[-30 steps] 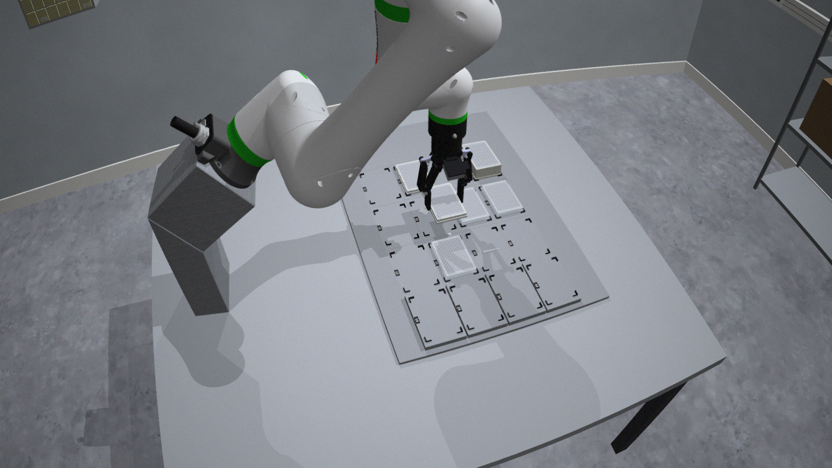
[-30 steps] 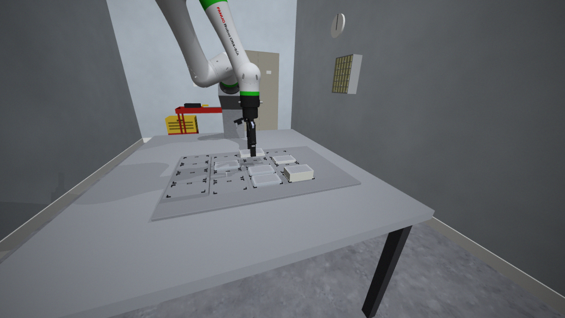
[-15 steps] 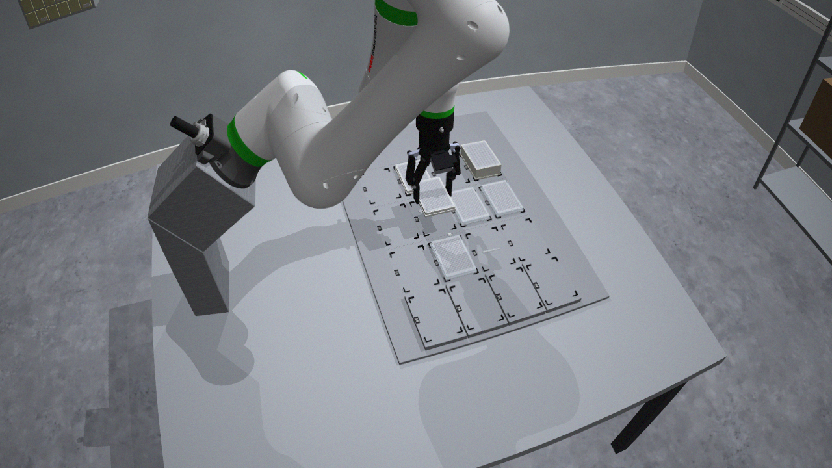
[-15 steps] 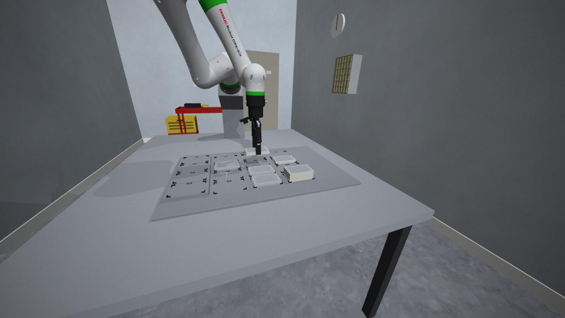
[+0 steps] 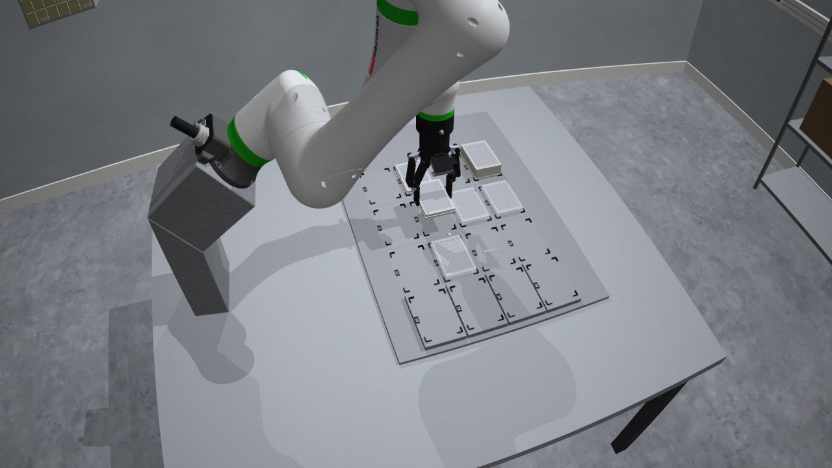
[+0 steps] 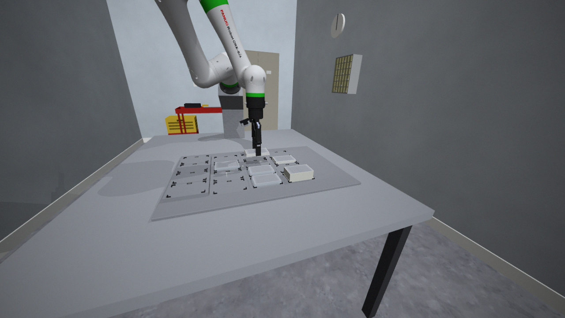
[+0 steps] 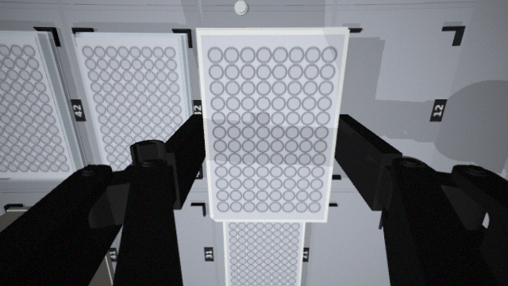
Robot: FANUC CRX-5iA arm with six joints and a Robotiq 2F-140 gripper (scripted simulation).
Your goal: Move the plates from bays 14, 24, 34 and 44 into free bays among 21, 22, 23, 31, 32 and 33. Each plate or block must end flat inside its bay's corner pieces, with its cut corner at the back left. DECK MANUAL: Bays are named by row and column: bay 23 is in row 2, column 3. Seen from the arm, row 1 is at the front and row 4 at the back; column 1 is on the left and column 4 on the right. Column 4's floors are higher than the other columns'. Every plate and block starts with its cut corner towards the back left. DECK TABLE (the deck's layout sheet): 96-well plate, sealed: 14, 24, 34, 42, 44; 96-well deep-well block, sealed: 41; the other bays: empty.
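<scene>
My hand is 1 cm past the small white square, 3 cm to the right of it and 9 cm above it. Round my hand: small white disc (9 cm to the right, 9 cm below); then sealed deep-well block (24 cm ahead, 11 cm to the left, 7 cm below); then thin white rod (7 cm ahead, 19 cm to the right, 9 cm below).
</scene>
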